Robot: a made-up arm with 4 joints.
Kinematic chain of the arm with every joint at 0, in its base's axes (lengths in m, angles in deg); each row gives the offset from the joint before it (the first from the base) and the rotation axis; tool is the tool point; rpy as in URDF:
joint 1: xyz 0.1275 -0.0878 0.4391 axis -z
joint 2: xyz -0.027 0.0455 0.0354 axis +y
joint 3: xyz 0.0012 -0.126 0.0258 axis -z
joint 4: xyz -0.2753 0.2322 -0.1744 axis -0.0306 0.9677 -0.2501
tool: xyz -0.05 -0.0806 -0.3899 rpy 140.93 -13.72 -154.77
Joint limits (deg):
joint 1: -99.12..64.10
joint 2: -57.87..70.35
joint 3: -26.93..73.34
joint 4: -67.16..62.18
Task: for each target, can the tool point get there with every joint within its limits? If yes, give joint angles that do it. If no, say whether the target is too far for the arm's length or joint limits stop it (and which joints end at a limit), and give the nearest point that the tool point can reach.
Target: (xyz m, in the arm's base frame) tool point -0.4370 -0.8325 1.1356
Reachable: no: too far | nearest point -0.2575 -0.5957 0.9188 | short by 0.368 m
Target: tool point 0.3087 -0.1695 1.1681
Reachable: no: joint limits stop it (at a limit: joint 1, joint 2, joint 4) | nearest point 0.3741 -0.5808 1.0140 | short by 0.444 m
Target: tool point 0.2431 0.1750 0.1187
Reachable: yes | joints -51.40 -28.09 40.41 -46.09
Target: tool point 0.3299 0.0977 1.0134
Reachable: no: joint limits stop it (at a limit: joint 1, joint 2, joint 4) | nearest point 0.1766 0.4811 0.9144 | short by 0.425 m
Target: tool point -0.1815 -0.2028 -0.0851
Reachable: yes | joints -45.72 -5.24 11.61 5.07
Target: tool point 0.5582 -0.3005 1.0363
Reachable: no: joint limits stop it (at a limit: joint 1, joint 2, joint 3, joint 4) | nearest point 0.3997 -0.5754 1.0104 | short by 0.318 m
